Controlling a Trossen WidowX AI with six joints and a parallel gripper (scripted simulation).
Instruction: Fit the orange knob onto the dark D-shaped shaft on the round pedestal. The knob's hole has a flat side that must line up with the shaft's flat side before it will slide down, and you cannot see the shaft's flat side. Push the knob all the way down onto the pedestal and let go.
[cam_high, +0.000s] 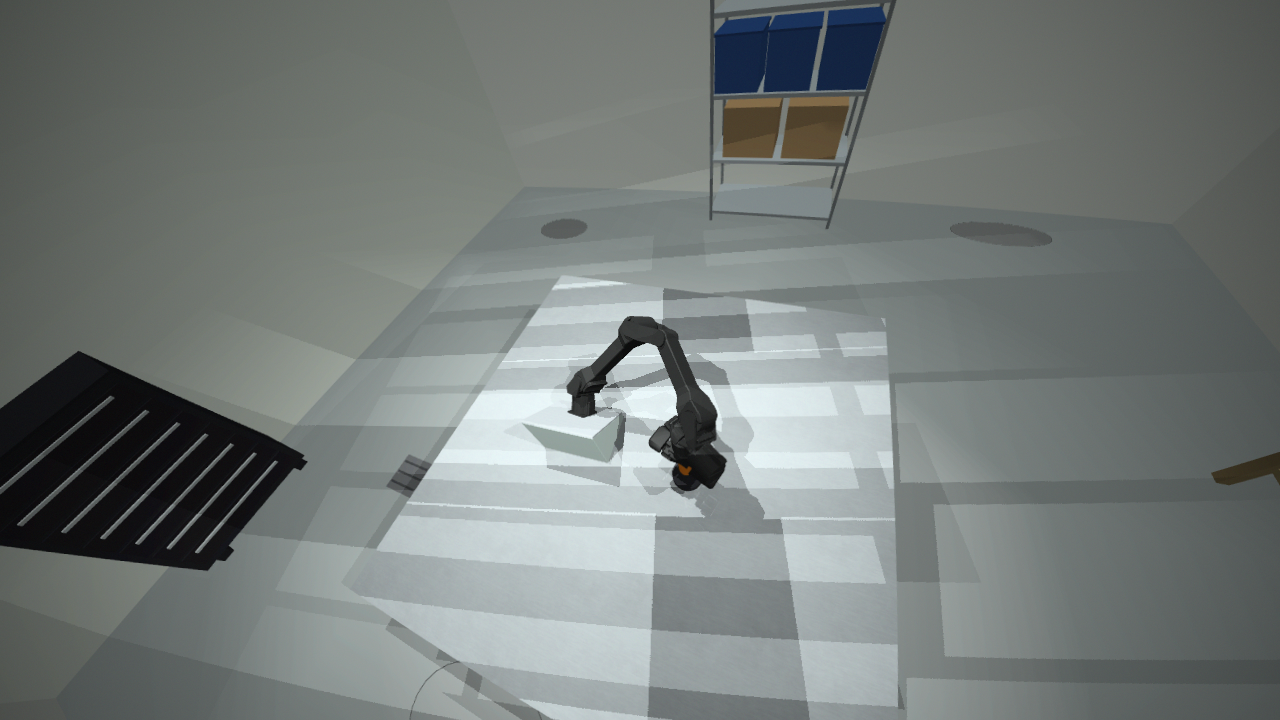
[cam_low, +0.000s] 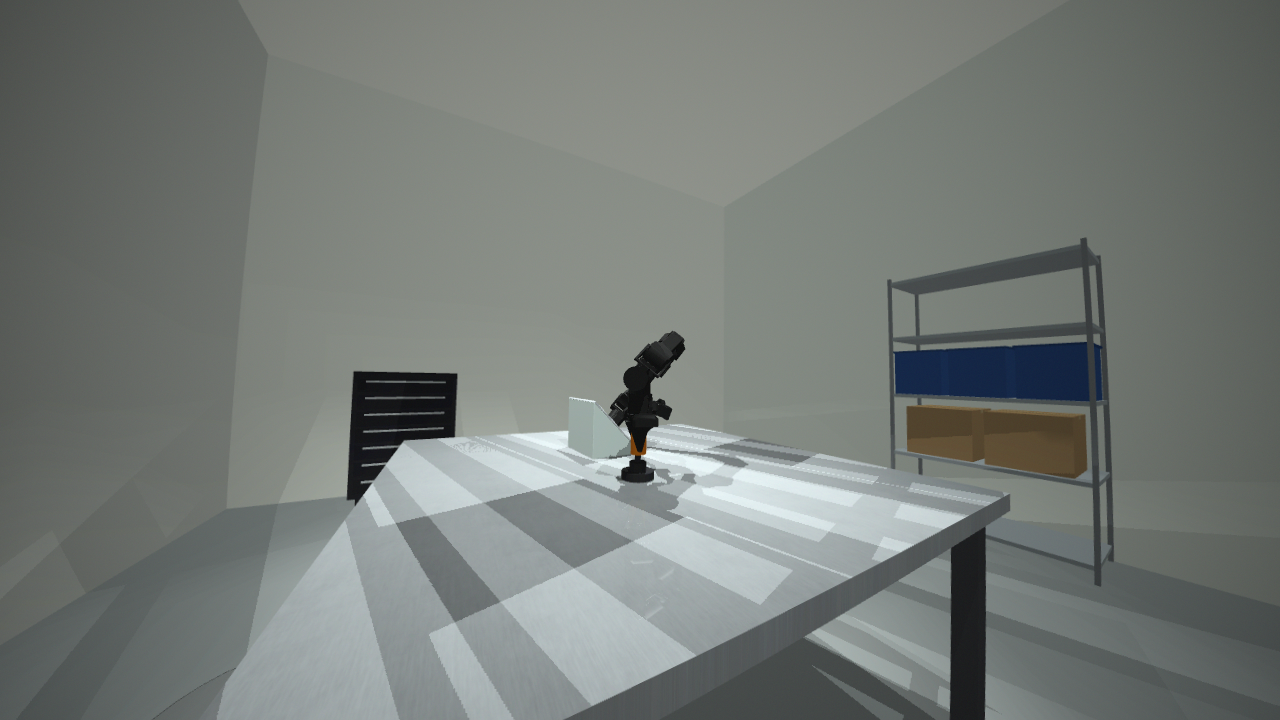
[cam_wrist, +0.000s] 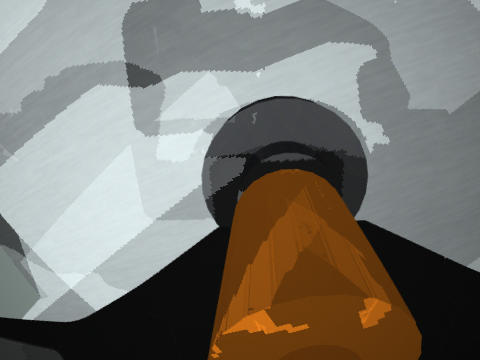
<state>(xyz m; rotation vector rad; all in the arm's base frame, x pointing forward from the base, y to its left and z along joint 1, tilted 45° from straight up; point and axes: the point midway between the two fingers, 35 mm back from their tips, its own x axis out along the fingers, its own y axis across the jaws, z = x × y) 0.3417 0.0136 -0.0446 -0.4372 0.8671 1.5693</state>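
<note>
Now: gripper tip 40 mm above the dark round pedestal. Round my gripper tip: orange knob (20 mm above).
</note>
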